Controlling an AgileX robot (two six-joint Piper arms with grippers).
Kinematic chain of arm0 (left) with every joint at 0, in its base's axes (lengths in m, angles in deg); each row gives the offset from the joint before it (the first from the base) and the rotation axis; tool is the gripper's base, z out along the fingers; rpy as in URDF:
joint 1: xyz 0 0 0.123 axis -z
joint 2: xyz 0 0 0 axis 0.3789 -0.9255 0
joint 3: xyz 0.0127 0.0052 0.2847 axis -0.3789 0.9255 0
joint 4: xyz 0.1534 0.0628 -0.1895 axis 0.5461 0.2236 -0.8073
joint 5: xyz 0 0 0 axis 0.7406 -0.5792 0.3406
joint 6: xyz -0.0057 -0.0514 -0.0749 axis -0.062 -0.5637 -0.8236
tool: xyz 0 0 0 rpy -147.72 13.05 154.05
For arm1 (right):
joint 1: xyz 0 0 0.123 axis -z
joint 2: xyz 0 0 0 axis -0.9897 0.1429 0
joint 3: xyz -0.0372 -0.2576 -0.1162 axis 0.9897 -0.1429 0
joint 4: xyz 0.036 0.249 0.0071 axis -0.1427 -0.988 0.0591
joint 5: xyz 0 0 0 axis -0.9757 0.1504 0.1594
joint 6: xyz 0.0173 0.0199 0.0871 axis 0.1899 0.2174 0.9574
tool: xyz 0 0 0 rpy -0.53 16.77 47.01
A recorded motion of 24 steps. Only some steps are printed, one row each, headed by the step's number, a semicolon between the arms.
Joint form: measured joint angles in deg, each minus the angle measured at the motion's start. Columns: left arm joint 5, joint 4, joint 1, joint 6, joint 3, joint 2; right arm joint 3, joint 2, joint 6, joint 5, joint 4, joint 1.
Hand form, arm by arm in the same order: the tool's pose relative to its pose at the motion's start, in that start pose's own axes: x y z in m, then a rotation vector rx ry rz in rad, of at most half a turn. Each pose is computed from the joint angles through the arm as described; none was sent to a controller.
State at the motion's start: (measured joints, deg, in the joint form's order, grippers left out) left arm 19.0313 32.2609 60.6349 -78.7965 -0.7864 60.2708; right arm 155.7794 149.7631 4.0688 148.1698 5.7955 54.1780
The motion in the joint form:
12: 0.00 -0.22 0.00 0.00 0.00 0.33; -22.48 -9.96 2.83 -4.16 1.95 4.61
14: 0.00 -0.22 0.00 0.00 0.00 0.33; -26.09 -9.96 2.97 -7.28 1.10 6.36
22: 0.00 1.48 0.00 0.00 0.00 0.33; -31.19 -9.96 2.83 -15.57 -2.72 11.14
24: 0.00 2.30 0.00 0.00 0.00 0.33; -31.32 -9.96 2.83 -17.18 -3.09 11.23
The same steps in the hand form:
12: 0.0001 -0.0003 -0.0010 0.0030 -0.0056 -0.0027; 0.0731 0.0013 0.0071 -0.0172 0.1542 0.1202
14: 0.0001 -0.0003 -0.0010 0.0030 -0.0056 -0.0027; 0.0872 -0.0038 0.0197 -0.0217 0.1587 0.1611
22: 0.0000 0.0015 -0.0010 -0.0164 -0.0064 0.0197; 0.1114 -0.0236 0.0353 -0.0030 0.0924 0.2797
24: 0.0000 0.0024 -0.0010 -0.0258 -0.0068 0.0306; 0.1101 -0.0252 0.0358 0.0091 0.0688 0.2849

